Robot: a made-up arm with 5 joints.
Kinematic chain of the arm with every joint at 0, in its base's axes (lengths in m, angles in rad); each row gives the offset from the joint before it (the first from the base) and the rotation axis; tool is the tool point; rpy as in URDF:
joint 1: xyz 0.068 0 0.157 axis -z
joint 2: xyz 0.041 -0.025 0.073 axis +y
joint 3: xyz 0.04 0 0.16 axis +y
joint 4: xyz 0.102 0 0.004 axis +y
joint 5: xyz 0.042 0.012 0 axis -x
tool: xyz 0 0 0 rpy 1.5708 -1.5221 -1.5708
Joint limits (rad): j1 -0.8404..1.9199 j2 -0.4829..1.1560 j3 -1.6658..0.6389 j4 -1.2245..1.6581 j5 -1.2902..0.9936
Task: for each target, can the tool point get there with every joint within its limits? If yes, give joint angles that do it. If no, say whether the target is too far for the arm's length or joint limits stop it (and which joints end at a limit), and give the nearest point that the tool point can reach.
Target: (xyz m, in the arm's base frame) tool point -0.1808 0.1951 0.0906
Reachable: no: joint limits stop it (at a limit: joint 1, joint 2, joint 3) | nearest point 0.1743 0.0992 0.1445 | short by 0.372 m
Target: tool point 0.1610 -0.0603 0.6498
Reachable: no: too far | nearest point 0.1451 -0.0500 0.5349 | short by 0.116 m
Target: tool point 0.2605 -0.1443 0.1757
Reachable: yes | joints 0.5893 0.8767 0.1370 0.7163 -1.0300
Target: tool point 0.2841 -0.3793 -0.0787
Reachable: no: too far | nearest point 0.2095 -0.2483 0.1393 | short by 0.265 m
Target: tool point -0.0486 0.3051 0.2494
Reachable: no: joint limits stop it (at a limit: joint 1, joint 3, joint 4) | nearest point 0.1836 0.1096 0.2511 | short by 0.304 m
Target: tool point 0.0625 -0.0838 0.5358
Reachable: yes | joints 1.4810 -0.1160 -1.2249 -0.1955 -1.1121
